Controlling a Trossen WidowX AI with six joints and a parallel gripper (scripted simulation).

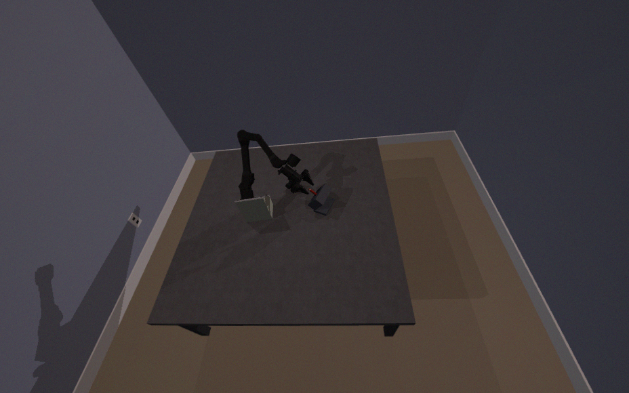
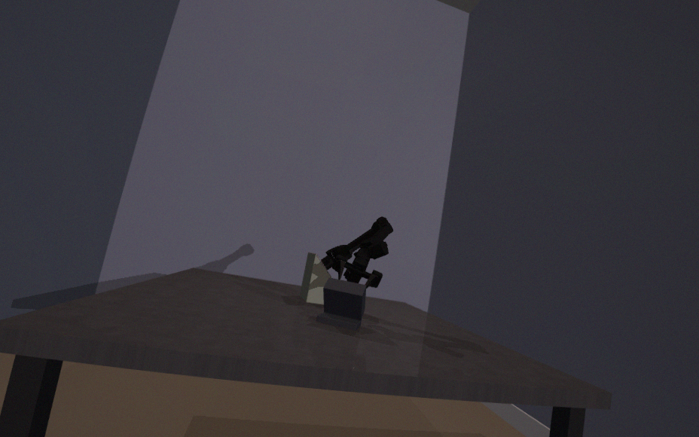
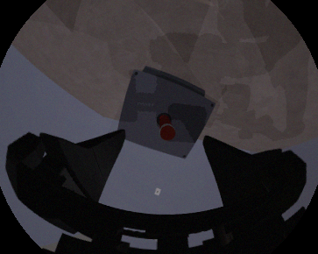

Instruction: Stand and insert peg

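Right now the red peg is 1 cm below my gripper tip. Round my gripper tip: panel: 5 cm below, 5 cm ahead, 3 cm to the right.
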